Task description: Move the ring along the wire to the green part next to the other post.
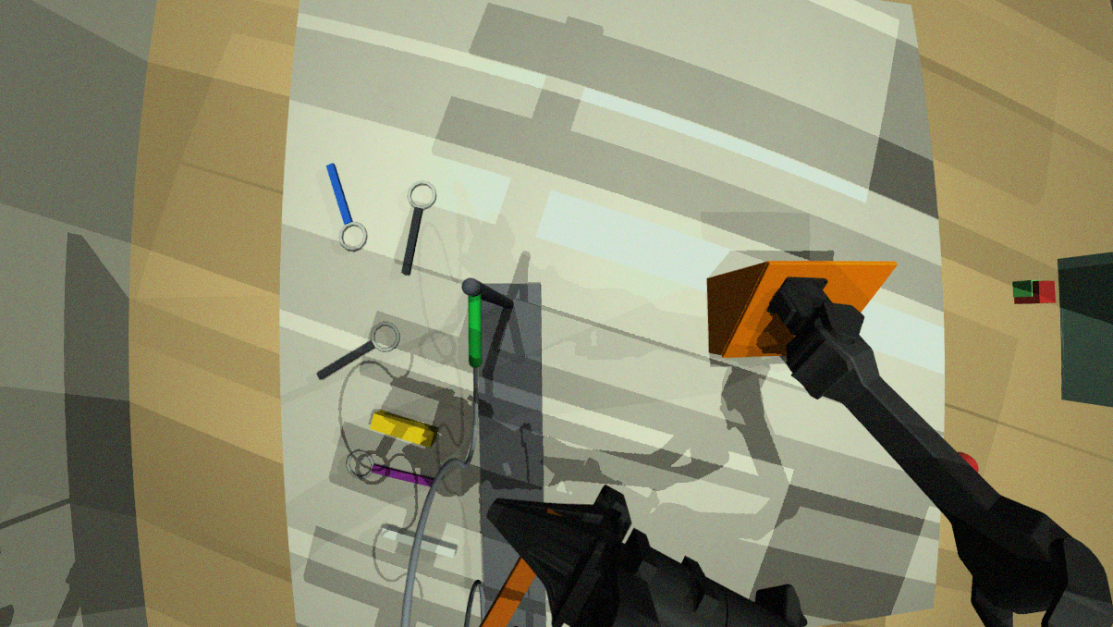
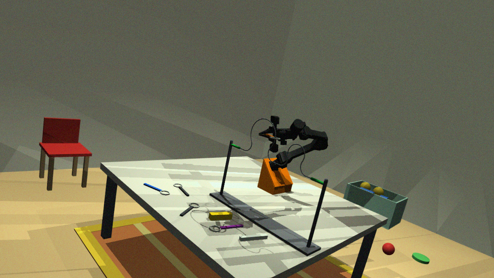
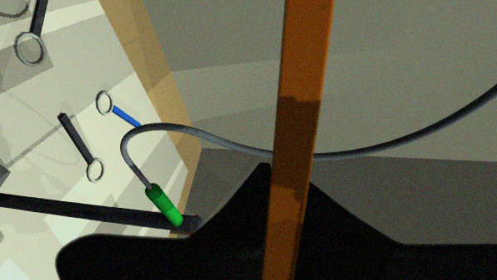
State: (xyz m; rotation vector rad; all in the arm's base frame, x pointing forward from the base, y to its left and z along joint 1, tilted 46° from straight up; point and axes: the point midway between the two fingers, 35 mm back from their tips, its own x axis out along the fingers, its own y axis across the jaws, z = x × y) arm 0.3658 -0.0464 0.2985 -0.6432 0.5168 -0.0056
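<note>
My gripper tip is 90 mm to the right of the ring with orange handle and 10 mm below it. Round my gripper tip: ring with black handle (400 mm below, 310 mm to the right, 200 mm ahead); ring with purple handle (400 mm below, 260 mm ahead, 150 mm to the left); yellow block (390 mm below, 210 mm ahead, 70 mm to the left).
</note>
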